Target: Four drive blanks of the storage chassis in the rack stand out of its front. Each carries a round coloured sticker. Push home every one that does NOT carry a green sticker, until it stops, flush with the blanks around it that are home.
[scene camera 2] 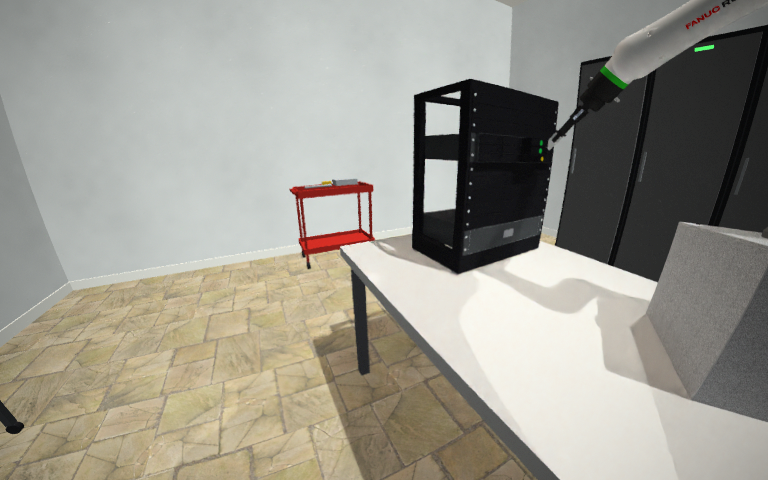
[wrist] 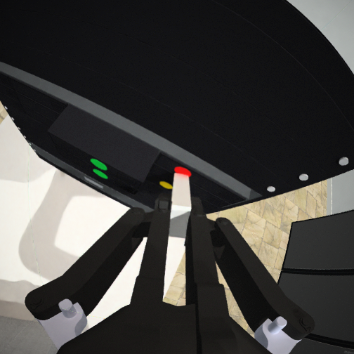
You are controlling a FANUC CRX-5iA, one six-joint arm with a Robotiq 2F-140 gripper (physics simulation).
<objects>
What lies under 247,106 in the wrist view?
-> A black rack.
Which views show the gripper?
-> Scene camera 2 and the wrist view: all of them.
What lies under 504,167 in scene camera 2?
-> A black rack.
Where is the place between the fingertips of the gripper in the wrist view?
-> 179,186
</objects>
